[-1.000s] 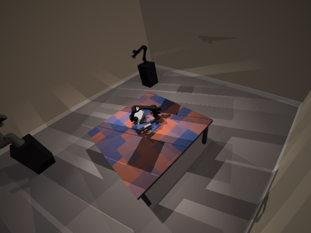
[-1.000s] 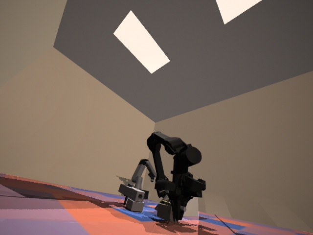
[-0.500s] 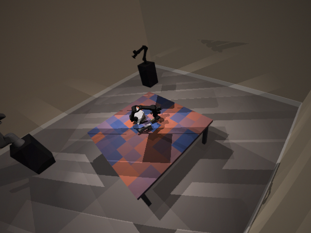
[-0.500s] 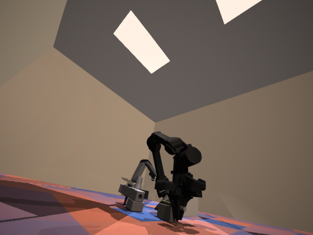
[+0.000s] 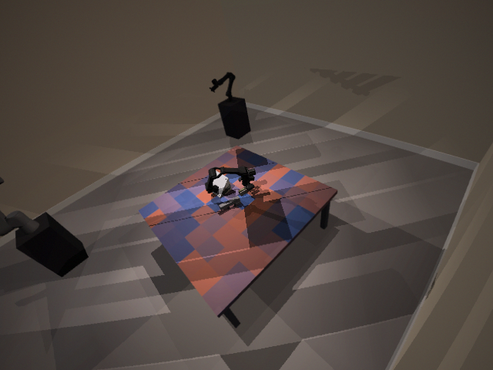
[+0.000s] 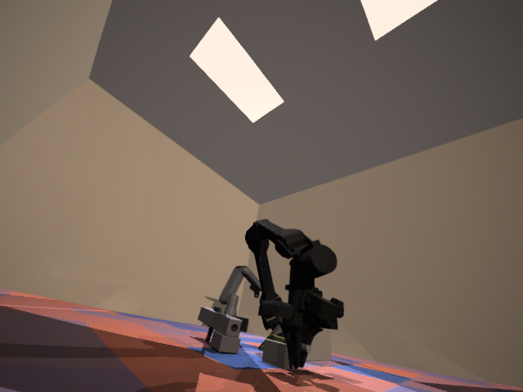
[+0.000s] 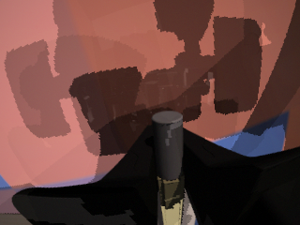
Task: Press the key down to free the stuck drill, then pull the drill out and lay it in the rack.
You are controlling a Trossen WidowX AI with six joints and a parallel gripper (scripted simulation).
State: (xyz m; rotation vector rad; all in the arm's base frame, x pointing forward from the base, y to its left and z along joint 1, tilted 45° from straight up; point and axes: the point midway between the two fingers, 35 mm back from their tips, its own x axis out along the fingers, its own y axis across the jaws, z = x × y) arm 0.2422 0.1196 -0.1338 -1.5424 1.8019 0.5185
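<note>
The drill lies 10 mm behind my gripper tip, 40 mm to the right of it and 40 mm above it. Also, from my gripper tip: small dark part: 10 mm ahead, 260 mm to the right, 50 mm above; rack: 10 mm behind, 50 mm to the right, 10 mm above.
</note>
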